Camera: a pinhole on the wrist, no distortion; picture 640 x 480 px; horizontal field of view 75.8 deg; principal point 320.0 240.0 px. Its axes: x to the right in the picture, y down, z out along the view. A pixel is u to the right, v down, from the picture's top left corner.
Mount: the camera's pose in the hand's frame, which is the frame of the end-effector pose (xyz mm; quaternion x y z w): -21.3 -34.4 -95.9 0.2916 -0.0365 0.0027 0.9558
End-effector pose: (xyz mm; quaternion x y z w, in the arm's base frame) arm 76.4 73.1 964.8 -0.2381 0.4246 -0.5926 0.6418
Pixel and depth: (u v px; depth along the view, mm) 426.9 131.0 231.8
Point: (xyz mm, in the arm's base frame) 8.9 -3.4 1167.4
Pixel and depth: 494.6 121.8 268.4
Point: 7.5 -64.3 1195.0
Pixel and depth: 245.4 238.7 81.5
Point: 9.9 104.3 1024.7
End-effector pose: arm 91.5 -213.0 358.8 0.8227 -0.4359 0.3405 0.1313
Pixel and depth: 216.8 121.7 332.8
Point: 337.1 -21.7 210.6
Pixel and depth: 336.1 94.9 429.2
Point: 480.8 -50.5 241.9
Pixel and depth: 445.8 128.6 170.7
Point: 246.0 -138.9 369.1
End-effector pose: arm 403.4 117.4 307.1 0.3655 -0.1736 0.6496 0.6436
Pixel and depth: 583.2 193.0 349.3
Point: 723.6 143.9 492.6
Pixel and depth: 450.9 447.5 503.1
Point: 634.6 -131.0 667.3
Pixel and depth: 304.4 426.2 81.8
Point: 445.9 106.3 268.2
